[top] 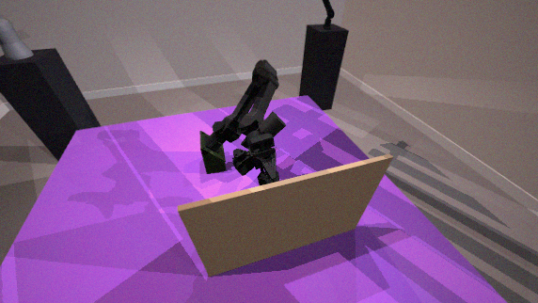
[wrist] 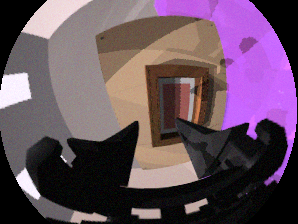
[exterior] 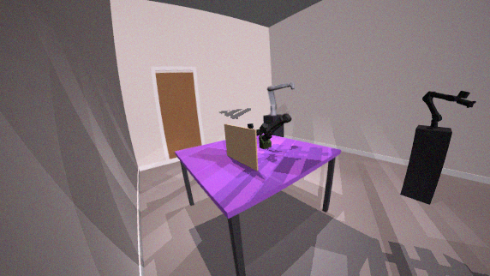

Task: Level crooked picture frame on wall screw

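My gripper tip is now 5 cm short of the picture frame, 5 cm above it and 1 cm to the right of it. From my gripper tip the other things lie so: wall panel: 6 cm below, 6 cm ahead, 3 cm to the left.
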